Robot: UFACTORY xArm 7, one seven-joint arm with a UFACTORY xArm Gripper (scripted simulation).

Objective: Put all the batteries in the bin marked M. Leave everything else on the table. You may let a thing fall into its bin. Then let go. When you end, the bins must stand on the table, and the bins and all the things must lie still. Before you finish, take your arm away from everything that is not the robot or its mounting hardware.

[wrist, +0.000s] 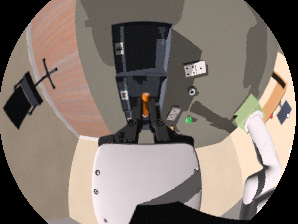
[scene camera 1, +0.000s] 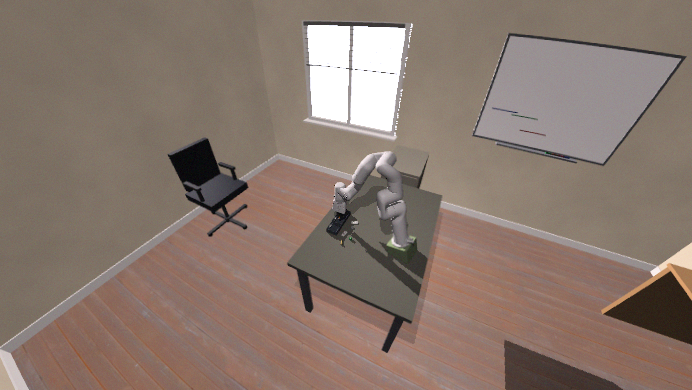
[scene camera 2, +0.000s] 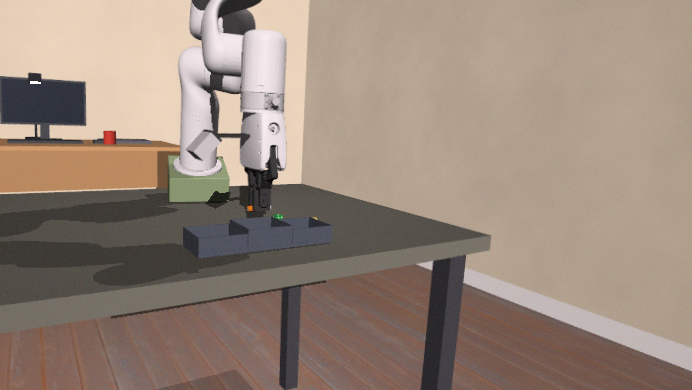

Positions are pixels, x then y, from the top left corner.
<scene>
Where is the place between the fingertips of the gripper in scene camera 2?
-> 259, 209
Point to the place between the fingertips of the gripper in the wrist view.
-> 145, 104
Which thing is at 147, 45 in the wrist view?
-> A three joined dark bins.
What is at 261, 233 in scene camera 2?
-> A three joined dark bins.
</scene>
